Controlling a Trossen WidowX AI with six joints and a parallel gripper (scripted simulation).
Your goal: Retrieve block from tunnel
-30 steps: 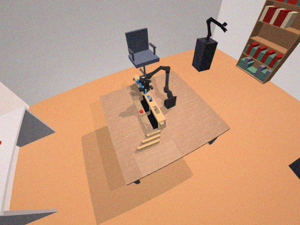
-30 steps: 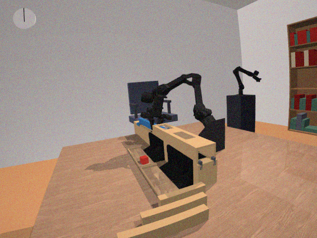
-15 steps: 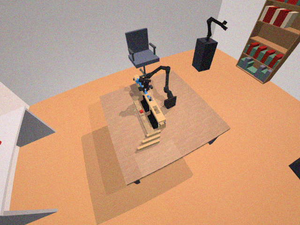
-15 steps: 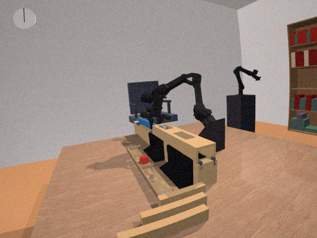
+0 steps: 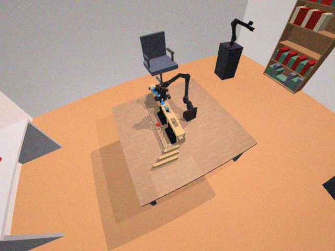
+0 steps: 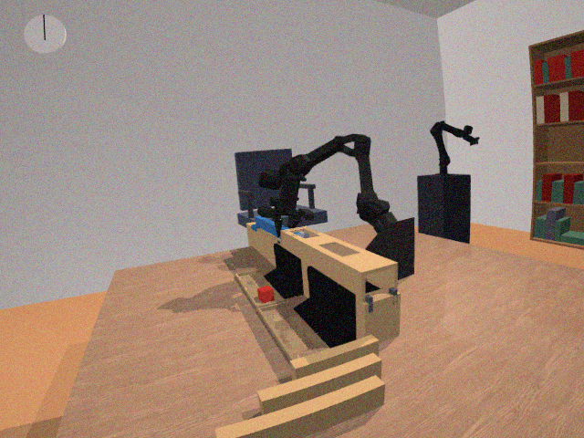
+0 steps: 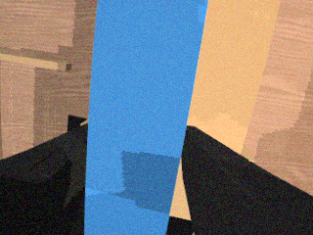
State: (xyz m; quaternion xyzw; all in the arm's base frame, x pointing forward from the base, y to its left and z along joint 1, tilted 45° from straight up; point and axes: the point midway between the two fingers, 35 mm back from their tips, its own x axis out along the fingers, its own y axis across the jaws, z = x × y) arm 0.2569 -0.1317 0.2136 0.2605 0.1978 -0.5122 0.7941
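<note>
Right now the tan covered tunnel is 70 mm to the left of my gripper tip, 40 mm below it and 20 mm ahead of it. The rest, counted from my gripper tip: small red block (230 mm to the left, 120 mm ahead, 90 mm below).
</note>
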